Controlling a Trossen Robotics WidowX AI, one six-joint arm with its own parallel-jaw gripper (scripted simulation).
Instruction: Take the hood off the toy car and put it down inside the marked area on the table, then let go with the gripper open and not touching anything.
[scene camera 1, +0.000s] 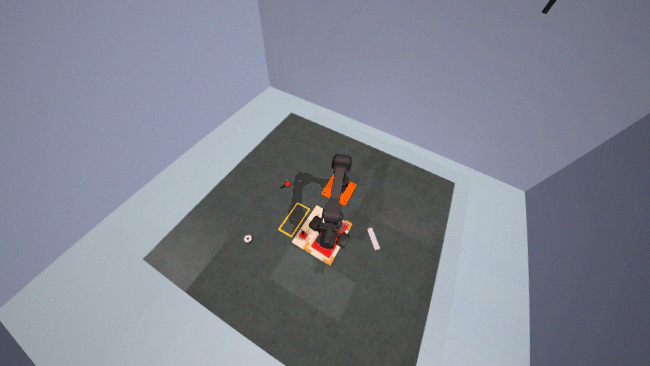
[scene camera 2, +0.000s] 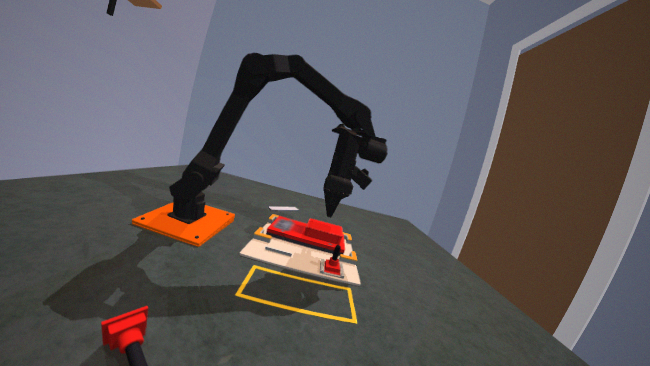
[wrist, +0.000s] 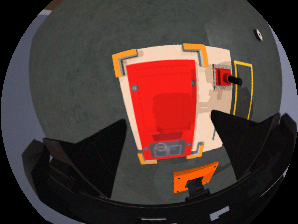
The gripper (wrist: 170, 118): 10 cm from the lens. A hood (wrist: 166, 93): 14 cm from the lens.
